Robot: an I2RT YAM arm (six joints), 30 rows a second.
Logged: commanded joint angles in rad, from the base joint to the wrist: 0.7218, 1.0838, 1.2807, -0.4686, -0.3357, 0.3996; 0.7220, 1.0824, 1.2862, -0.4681, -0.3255, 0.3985; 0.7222, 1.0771, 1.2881, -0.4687, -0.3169, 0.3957; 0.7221, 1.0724, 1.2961, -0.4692, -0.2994, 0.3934; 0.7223, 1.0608, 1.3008, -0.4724, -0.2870, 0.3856; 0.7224, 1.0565, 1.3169, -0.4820, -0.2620, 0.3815; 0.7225, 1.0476, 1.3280, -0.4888, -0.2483, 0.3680; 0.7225, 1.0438, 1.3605, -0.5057, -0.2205, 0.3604; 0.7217, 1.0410, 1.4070, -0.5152, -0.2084, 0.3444; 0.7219, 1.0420, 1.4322, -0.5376, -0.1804, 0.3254; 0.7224, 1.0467, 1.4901, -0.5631, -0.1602, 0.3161; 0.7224, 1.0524, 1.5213, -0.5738, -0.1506, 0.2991
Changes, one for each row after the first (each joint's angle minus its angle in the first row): 0.0002, -0.0014, 0.0055, 0.0005, 0.0102, -0.0011; 0.0004, -0.0067, 0.0074, -0.0001, 0.0188, -0.0039; 0.0003, -0.0114, 0.0154, -0.0006, 0.0363, -0.0062; 0.0005, -0.0230, 0.0201, -0.0038, 0.0487, -0.0140; 0.0006, -0.0273, 0.0362, -0.0134, 0.0737, -0.0181; 0.0007, -0.0362, 0.0473, -0.0202, 0.0874, -0.0316; 0.0007, -0.0400, 0.0798, -0.0371, 0.1152, -0.0392; -0.0001, -0.0428, 0.1263, -0.0466, 0.1273, -0.0552; 0.0001, -0.0418, 0.1515, -0.0690, 0.1553, -0.0742; 0.0006, -0.0371, 0.2094, -0.0945, 0.1755, -0.0835; 0.0006, -0.0314, 0.2406, -0.1052, 0.1851, -0.1005
